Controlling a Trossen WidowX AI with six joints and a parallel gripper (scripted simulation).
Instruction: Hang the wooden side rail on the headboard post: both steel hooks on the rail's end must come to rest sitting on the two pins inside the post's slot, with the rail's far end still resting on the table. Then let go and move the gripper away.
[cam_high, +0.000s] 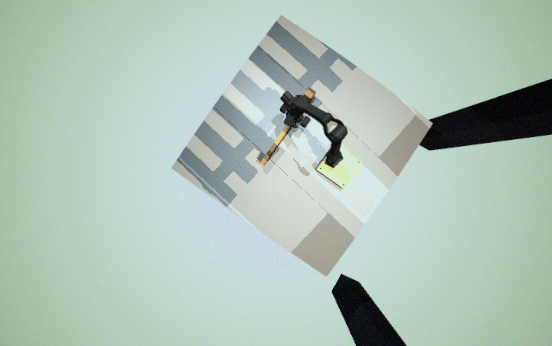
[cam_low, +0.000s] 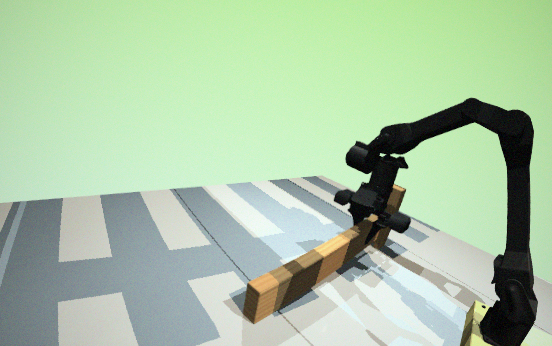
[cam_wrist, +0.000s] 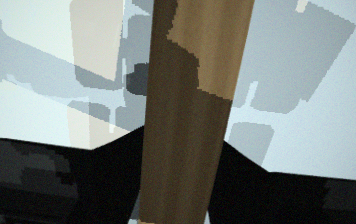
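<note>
My gripper tip is now 130 mm to the left of the wooden headboard post, 40 mm below it and 20 mm past it.
</note>
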